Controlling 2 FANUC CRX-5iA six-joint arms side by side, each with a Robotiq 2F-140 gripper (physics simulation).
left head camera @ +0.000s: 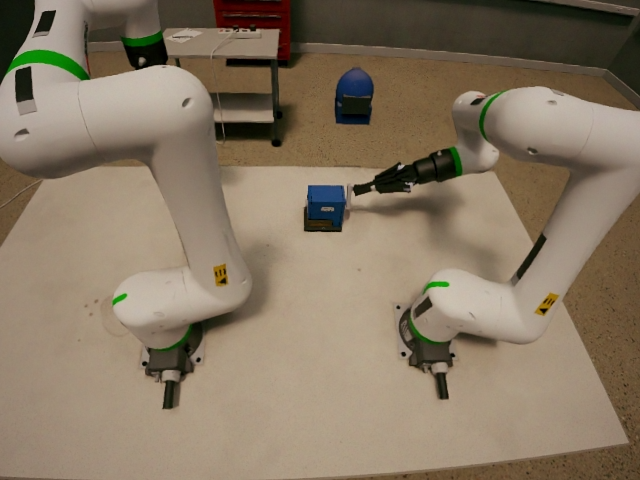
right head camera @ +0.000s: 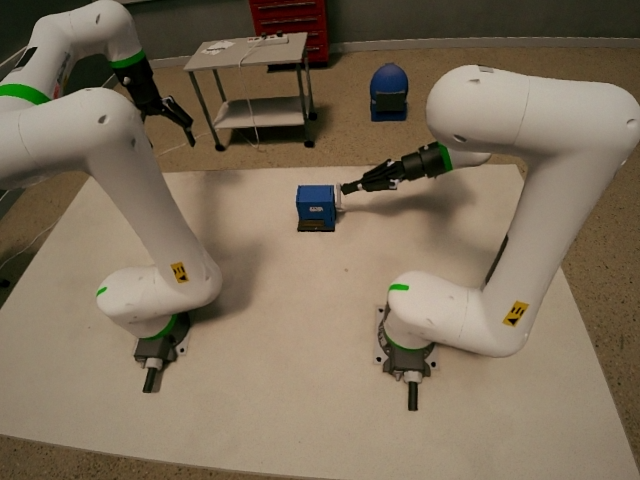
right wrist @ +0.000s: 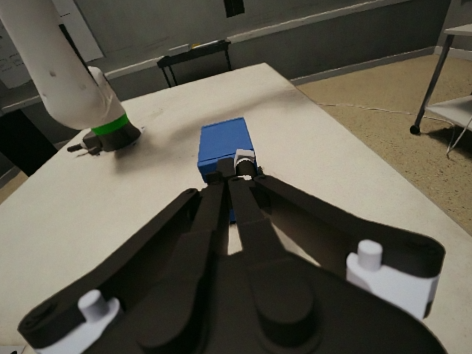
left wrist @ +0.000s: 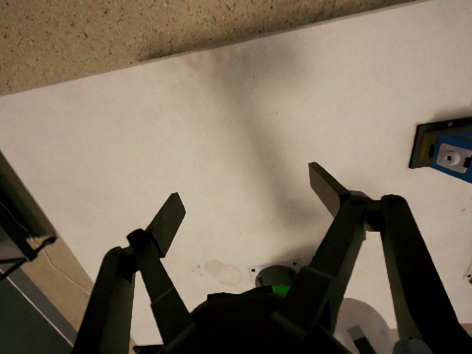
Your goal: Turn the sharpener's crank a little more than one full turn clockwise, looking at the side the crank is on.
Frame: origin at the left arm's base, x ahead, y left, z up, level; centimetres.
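Seen in the pictures: left gripper, between the fingertips: (right head camera: pixel 171 146) (right wrist: pixel 234 15) (left wrist: pixel 243 189); right gripper, between the fingertips: (left head camera: pixel 354 191) (right head camera: pixel 342 190) (right wrist: pixel 227 170); left arm's base, origin of its link: (left head camera: pixel 174 336) (right head camera: pixel 165 328) (right wrist: pixel 122 140) (left wrist: pixel 277 280); right arm's base, origin of its link: (left head camera: pixel 424 330) (right head camera: pixel 406 336).
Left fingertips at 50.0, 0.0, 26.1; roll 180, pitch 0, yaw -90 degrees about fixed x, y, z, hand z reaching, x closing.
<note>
Pixels of each thing's middle, then the offset from my left fingertips to it, as dx, dy, dz. "spot": a spot on its surface instead. Level surfaces: height alone.
- blue sharpener, a spot on its surface: (right wrist: pixel 225 137) (right head camera: pixel 315 192) (left head camera: pixel 327 192) spot: -12.1, -45.0, -13.3
- dark crank knob, middle of its body: (right wrist: pixel 247 176) -11.0, -55.0, -13.0
- white table, height of its surface: dz -26.1
The blue sharpener (left head camera: pixel 325 195) (right head camera: pixel 315 193) (left wrist: pixel 460 139) (right wrist: pixel 225 137) stands on its dark base near the back middle of the table. Its light crank arm (left head camera: pixel 348 197) (right head camera: pixel 339 197) is on the right side of the body and points roughly up. The dark crank knob (right wrist: pixel 245 166) shows near the top in the right wrist view. My right gripper (left head camera: pixel 356 189) (right head camera: pixel 345 189) (right wrist: pixel 227 170) is shut and empty, its tips close beside the knob; whether they touch is unclear. My left gripper (right head camera: pixel 171 143) (left wrist: pixel 243 189) is open and empty, high at the left; the arm hides it in the left head view.
The white table (left head camera: pixel 289 413) (right head camera: pixel 289 413) carries both arm bases. Behind it stand a grey cart (left head camera: pixel 227 46) (right head camera: pixel 191 64) with a power strip, a red cabinet (left head camera: pixel 253 7) (right head camera: pixel 289 23) and a blue welding helmet (left head camera: pixel 354 85) (right head camera: pixel 389 81).
</note>
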